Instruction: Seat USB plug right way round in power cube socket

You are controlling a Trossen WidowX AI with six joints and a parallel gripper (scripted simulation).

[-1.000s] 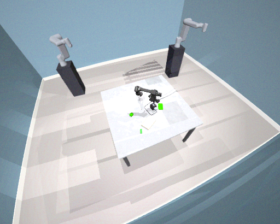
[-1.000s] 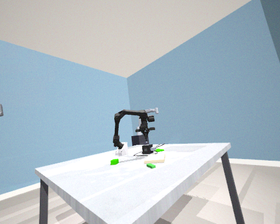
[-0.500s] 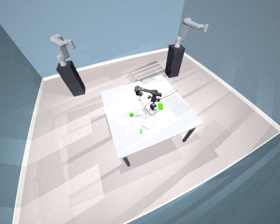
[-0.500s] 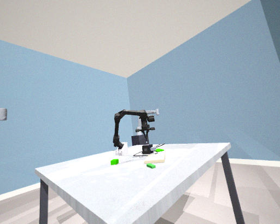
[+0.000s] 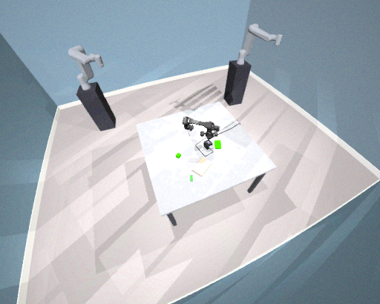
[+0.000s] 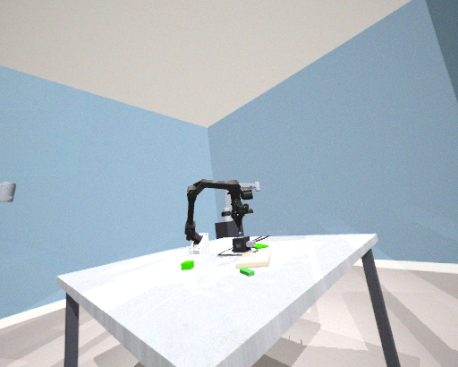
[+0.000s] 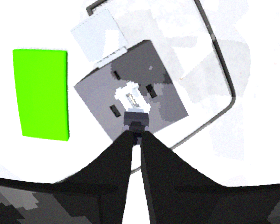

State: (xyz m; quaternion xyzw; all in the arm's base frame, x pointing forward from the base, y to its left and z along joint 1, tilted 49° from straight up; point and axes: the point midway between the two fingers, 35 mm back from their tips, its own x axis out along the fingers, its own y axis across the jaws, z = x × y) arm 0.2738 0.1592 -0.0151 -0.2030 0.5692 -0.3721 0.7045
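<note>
The dark USB plug is 10 mm below my gripper tip. Round my gripper tip: white USB socket: 70 mm below; then flat green block: 10 mm ahead, 120 mm to the left, 130 mm below; then tan board: 250 mm ahead, 160 mm to the right, 130 mm below.
</note>
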